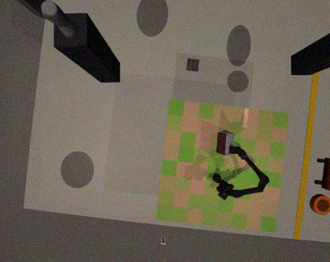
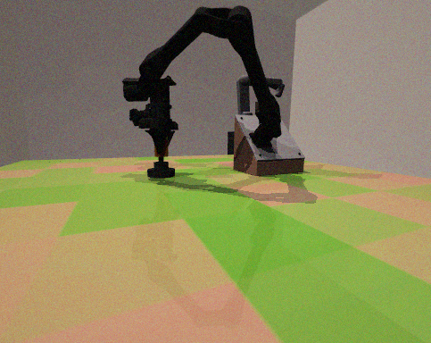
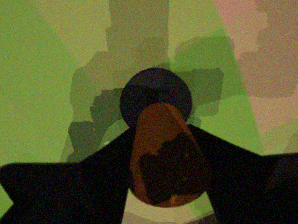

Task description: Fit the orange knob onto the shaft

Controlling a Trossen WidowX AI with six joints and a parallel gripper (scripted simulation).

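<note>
My gripper tip is now 2 cm below the orange knob. From my gripper tip the other things lie so: dark pedestal 4 cm below.
</note>
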